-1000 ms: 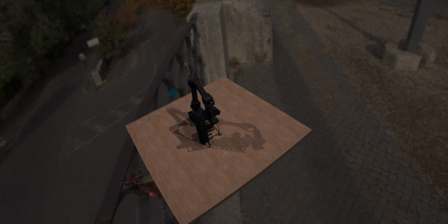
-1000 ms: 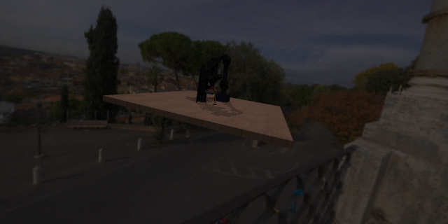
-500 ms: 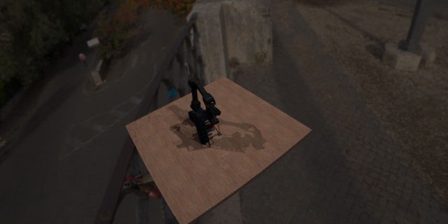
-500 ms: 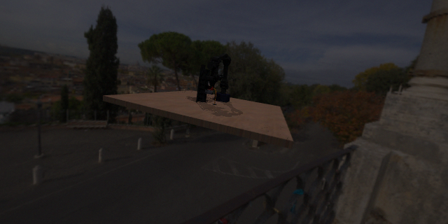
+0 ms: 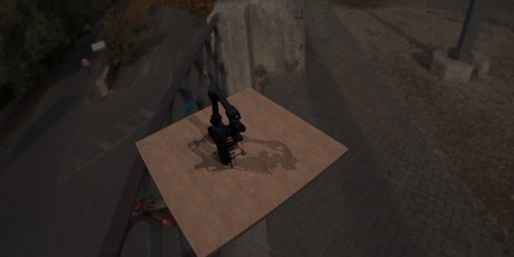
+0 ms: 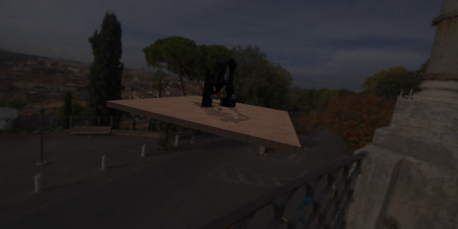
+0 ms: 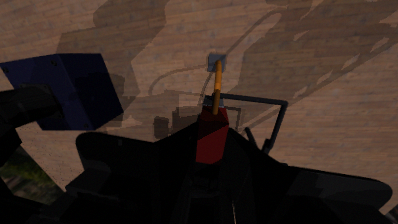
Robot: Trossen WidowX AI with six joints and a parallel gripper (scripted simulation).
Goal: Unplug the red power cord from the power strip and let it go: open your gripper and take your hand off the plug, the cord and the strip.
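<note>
My gripper tip is now 3 cm to the left of the red plug.
</note>
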